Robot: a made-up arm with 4 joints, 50 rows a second.
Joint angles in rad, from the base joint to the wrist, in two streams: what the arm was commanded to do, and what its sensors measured. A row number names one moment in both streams.
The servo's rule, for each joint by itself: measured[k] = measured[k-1] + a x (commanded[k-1-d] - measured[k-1]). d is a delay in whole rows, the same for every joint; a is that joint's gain. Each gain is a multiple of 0.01, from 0.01 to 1. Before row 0 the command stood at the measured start. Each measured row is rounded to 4 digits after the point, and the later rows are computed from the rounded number. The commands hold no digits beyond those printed.
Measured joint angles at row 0:
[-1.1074, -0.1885, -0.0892, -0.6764]
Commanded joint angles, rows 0 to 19:
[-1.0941, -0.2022, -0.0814, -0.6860]
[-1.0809, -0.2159, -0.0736, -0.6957]
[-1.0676, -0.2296, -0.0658, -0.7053]
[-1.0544, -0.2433, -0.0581, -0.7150]
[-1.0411, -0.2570, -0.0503, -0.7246]
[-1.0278, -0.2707, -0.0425, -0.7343]
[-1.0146, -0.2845, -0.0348, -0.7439]
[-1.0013, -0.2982, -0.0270, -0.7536]
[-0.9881, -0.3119, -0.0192, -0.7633]
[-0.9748, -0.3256, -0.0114, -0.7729]
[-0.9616, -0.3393, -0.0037, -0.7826]
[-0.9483, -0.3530, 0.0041, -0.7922]
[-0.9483, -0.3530, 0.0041, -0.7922]
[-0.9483, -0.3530, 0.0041, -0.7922]
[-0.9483, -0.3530, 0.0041, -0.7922]
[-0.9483, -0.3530, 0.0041, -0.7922]
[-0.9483, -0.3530, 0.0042, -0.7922]
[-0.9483, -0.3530, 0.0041, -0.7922]
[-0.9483, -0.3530, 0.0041, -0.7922]
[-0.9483, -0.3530, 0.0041, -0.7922]
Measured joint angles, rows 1 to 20:
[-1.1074, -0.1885, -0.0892, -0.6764]
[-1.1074, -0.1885, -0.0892, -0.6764]
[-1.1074, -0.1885, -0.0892, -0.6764]
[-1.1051, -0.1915, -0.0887, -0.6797]
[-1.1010, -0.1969, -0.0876, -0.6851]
[-1.0953, -0.2041, -0.0861, -0.6920]
[-1.0883, -0.2127, -0.0841, -0.6998]
[-1.0803, -0.2224, -0.0817, -0.7082]
[-1.0714, -0.2330, -0.0790, -0.7171]
[-1.0617, -0.2443, -0.0759, -0.7262]
[-1.0514, -0.2562, -0.0725, -0.7355]
[-1.0406, -0.2685, -0.0688, -0.7450]
[-1.0294, -0.2811, -0.0648, -0.7545]
[-1.0179, -0.2939, -0.0605, -0.7641]
[-1.0061, -0.3069, -0.0560, -0.7737]
[-0.9963, -0.3170, -0.0518, -0.7800]
[-0.9881, -0.3249, -0.0479, -0.7841]
[-0.9813, -0.3311, -0.0443, -0.7869]
[-0.9757, -0.3359, -0.0409, -0.7887]
[-0.9710, -0.3397, -0.0377, -0.7899]
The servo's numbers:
d 3
a 0.17 0.22 0.07 0.34

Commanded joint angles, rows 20 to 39:
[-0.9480, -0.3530, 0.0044, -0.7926]
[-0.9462, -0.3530, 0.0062, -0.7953]
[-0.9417, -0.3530, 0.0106, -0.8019]
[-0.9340, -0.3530, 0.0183, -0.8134]
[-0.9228, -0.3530, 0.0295, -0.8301]
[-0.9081, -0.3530, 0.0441, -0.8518]
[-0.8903, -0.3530, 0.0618, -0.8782]
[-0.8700, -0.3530, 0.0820, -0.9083]
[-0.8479, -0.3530, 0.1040, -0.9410]
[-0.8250, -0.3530, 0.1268, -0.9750]
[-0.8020, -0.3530, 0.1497, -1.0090]
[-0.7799, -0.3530, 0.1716, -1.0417]
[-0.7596, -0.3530, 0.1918, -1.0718]
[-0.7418, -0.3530, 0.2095, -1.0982]
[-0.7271, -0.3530, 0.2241, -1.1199]
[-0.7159, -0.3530, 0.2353, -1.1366]
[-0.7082, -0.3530, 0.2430, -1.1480]
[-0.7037, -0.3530, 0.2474, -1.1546]
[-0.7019, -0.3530, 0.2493, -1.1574]
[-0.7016, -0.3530, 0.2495, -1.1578]
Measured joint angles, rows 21 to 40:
[-0.9671, -0.3426, -0.0348, -0.7907]
[-0.9639, -0.3449, -0.0321, -0.7912]
[-0.9612, -0.3467, -0.0296, -0.7915]
[-0.9590, -0.3481, -0.0272, -0.7919]
[-0.9568, -0.3492, -0.0249, -0.7931]
[-0.9542, -0.3500, -0.0224, -0.7961]
[-0.9508, -0.3507, -0.0196, -0.8020]
[-0.9460, -0.3512, -0.0162, -0.8116]
[-0.9396, -0.3516, -0.0120, -0.8253]
[-0.9312, -0.3519, -0.0068, -0.8433]
[-0.9208, -0.3521, -0.0006, -0.8654]
[-0.9084, -0.3523, 0.0067, -0.8911]
[-0.8942, -0.3525, 0.0151, -0.9196]
[-0.8785, -0.3526, 0.0245, -0.9500]
[-0.8617, -0.3527, 0.0348, -0.9812]
[-0.8443, -0.3528, 0.0458, -1.0120]
[-0.8269, -0.3528, 0.0573, -1.0413]
[-0.8099, -0.3528, 0.0690, -1.0680]
[-0.7939, -0.3528, 0.0806, -1.0913]
[-0.7793, -0.3528, 0.0920, -1.1106]

